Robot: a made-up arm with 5 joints. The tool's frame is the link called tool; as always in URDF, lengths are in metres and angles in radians. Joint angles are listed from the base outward. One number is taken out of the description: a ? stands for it. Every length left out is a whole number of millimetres.
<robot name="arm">
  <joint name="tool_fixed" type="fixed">
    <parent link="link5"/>
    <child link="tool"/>
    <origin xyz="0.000 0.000 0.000" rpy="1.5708 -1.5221 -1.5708"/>
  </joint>
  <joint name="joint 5" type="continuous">
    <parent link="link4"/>
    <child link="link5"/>
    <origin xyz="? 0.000 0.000" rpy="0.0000 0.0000 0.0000"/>
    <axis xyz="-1 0 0"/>
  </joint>
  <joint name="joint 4" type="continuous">
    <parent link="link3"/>
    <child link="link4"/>
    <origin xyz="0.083 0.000 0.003" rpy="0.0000 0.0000 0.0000"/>
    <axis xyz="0 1 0"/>
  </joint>
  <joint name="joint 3" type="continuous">
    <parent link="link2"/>
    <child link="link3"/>
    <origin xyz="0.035 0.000 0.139" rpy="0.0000 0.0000 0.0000"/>
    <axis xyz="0 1 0"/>
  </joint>
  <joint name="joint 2" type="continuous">
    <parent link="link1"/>
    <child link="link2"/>
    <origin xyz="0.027 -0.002 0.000" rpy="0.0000 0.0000 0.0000"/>
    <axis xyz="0 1 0"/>
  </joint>
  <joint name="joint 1" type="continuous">
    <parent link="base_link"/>
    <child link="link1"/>
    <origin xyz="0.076 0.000 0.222" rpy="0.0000 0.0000 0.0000"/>
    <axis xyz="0 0 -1"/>
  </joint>
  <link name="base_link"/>
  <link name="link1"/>
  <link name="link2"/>
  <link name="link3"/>
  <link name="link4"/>
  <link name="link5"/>
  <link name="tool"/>
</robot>
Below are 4 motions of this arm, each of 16 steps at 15 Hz.
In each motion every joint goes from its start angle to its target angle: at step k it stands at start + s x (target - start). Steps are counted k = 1, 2, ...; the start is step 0. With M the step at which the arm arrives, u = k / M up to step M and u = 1 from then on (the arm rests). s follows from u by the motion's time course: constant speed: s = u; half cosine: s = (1 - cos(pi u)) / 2; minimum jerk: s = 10 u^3 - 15 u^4 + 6 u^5.
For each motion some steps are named. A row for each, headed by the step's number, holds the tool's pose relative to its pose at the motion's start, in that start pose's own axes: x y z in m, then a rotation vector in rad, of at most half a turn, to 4 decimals.
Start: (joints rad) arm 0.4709 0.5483 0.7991 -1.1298 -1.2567
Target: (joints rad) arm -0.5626 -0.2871 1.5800 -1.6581 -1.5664
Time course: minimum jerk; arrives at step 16
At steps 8, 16:
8: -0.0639 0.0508 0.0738 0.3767 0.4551 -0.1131
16: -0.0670 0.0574 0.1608 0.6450 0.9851 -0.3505

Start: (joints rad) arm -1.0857 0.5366 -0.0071 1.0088 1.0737
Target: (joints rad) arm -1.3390 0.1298 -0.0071 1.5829 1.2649
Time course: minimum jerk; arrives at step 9
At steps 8, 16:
8: 0.0081 0.0616 0.0653 0.1433 0.0835 0.4389
16: 0.0079 0.0624 0.0659 0.1450 0.0846 0.4440

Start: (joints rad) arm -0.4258 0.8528 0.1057 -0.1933 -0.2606
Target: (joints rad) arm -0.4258 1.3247 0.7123 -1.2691 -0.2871
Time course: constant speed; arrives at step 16
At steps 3, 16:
3: -0.0199 -0.0064 -0.0075 -0.0002 0.0005 -0.0050
16: -0.0969 -0.0310 -0.0017 -0.0009 0.0026 -0.0265

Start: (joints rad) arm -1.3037 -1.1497 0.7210 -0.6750 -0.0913
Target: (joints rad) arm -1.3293 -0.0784 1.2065 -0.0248 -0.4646
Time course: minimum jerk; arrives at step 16
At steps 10, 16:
10: -0.1391 -0.0174 0.0420 -0.4169 1.5488 -0.2163
16: -0.1536 -0.0188 0.0834 -0.6805 2.1077 -0.2074

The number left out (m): 0.048
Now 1 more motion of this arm.
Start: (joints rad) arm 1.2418 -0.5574 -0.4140 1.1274 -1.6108
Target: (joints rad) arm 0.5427 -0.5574 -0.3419 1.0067 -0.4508
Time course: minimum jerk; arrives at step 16
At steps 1, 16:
1: -0.0001 0.0000 0.0000 0.0000 0.0015 0.0028
16: -0.0516 -0.0076 0.0120 0.3924 0.6280 1.2021

